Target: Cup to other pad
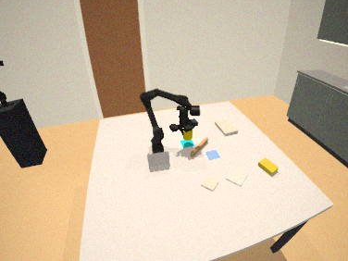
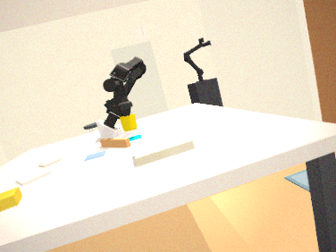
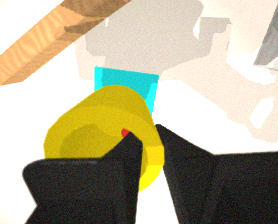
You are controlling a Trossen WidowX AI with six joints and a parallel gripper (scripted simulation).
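Right now my gripper tip is 8 cm short of the wooden bar, 9 cm to the left of it and 7 cm above it. Round my gripper tip: cream block: 39 cm ahead, 6 cm to the left, 7 cm below; then yellow cup: 2 cm ahead.
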